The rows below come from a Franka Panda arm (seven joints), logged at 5 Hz.
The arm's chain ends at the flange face. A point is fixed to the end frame.
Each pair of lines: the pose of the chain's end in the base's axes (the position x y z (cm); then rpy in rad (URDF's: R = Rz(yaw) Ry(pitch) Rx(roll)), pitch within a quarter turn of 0, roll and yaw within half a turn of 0), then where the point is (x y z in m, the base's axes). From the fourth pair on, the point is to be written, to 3 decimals.
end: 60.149, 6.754, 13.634, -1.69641, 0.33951, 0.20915
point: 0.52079 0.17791 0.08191
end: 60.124, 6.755, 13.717, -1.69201, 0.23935, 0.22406
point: 0.52455 0.17830 0.07795
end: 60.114, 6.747, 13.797, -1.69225, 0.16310, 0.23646
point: 0.52760 0.17833 0.07507
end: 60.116, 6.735, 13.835, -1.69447, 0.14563, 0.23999
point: 0.528 0.178 0.074
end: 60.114, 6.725, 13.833, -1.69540, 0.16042, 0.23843
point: 0.528 0.178 0.075
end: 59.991, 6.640, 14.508, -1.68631, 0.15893, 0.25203
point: 0.525 0.177 0.083
